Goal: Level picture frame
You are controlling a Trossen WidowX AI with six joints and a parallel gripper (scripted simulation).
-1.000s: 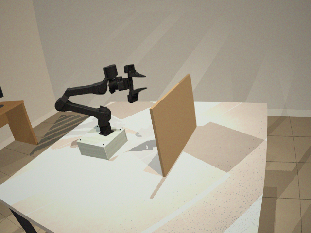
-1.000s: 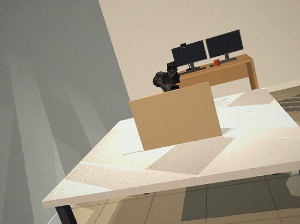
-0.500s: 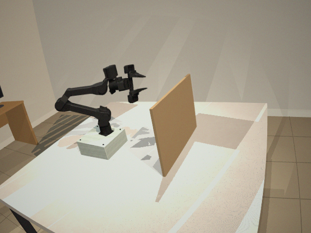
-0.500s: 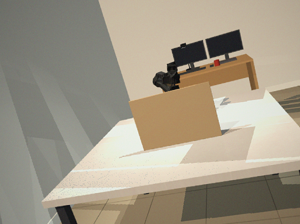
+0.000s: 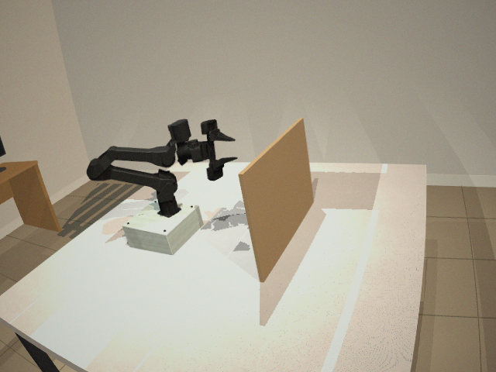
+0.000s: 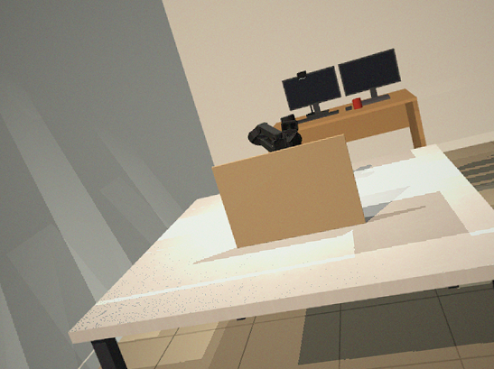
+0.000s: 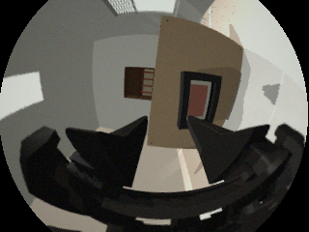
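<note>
My gripper tip is now 13 cm short of the picture frame, 11 cm above it and 2 cm to the right of it. Also, from my gripper tip: tan wall panel 14 cm ahead, 12 cm below, 1 cm to the left.
</note>
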